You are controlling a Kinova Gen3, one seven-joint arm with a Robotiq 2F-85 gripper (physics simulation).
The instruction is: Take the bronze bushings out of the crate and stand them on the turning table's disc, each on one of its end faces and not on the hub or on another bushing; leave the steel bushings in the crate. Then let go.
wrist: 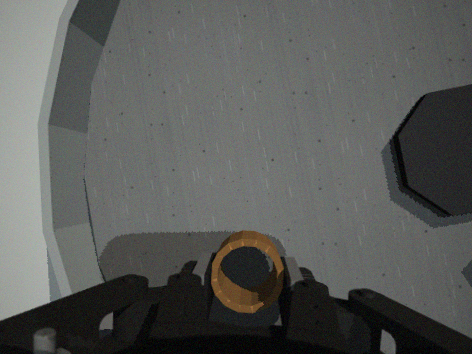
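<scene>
A bronze bushing is held upright between the fingertips at the bottom centre of the wrist view, one open end facing the camera. My gripper is shut on it, over the outer part of the turning table's grey speckled disc. The dark, many-sided hub is at the right, well apart from the bushing. Whether the bushing's lower end touches the disc is hidden. The crate and the steel bushings do not show in this view.
A raised pale grey-green rim curves along the disc's left side, near the left finger. A pale surface lies beyond it. The gripper's shadow falls on the disc around the fingers. A small dark shape at the right edge, below the hub, is unclear.
</scene>
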